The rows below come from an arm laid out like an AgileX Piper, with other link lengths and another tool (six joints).
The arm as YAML. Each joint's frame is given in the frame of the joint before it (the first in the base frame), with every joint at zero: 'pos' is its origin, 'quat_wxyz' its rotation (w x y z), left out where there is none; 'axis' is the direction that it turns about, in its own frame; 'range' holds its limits. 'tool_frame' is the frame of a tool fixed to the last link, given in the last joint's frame.
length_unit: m
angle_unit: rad
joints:
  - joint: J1
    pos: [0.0, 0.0, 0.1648]
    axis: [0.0, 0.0, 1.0]
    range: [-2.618, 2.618]
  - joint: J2
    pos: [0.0, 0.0, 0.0]
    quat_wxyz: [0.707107, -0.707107, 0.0, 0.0]
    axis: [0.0, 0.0, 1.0]
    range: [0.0, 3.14]
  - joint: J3
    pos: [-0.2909, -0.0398, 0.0]
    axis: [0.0, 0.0, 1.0]
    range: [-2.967, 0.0]
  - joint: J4
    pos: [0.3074, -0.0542, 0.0]
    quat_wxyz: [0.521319, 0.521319, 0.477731, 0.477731]
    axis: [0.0, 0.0, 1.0]
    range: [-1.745, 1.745]
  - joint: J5
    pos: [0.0, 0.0, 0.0]
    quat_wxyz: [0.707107, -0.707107, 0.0, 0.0]
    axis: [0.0, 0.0, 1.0]
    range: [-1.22, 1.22]
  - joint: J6
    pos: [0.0, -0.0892, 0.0]
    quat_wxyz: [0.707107, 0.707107, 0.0, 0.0]
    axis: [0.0, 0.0, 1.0]
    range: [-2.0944, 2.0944]
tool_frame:
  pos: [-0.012, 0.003, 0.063]
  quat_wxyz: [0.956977, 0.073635, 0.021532, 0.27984]
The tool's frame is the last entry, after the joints.
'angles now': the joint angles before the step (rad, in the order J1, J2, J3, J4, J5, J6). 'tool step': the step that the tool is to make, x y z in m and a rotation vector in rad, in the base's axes. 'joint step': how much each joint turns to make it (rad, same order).
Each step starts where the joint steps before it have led.
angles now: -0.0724 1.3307 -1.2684 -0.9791 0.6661 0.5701
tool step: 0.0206 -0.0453 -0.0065 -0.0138 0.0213 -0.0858
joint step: -0.1038 0.1105 -0.0887 -0.0056 -0.0164 -0.0133
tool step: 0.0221 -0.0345 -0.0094 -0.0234 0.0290 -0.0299
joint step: -0.0729 0.1073 -0.0865 0.0060 -0.0341 -0.0438
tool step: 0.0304 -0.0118 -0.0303 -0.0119 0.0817 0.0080
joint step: -0.0092 0.1202 -0.0673 0.0069 0.0000 -0.0485
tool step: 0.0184 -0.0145 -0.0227 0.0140 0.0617 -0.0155
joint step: -0.0178 0.0923 -0.0685 0.0431 0.0212 -0.0569
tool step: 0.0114 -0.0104 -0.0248 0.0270 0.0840 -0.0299
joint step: -0.0081 0.0788 -0.0606 0.0578 0.0603 -0.0672
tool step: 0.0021 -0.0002 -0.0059 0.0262 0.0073 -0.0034
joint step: -0.0020 0.0125 -0.0086 0.0335 0.0060 -0.0136
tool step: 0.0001 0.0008 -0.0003 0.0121 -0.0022 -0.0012
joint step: 0.0001 0.0001 -0.0023 0.0154 0.0022 -0.0041
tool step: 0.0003 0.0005 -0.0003 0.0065 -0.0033 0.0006
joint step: -0.0001 0.0000 -0.0001 0.0072 -0.0020 -0.0001
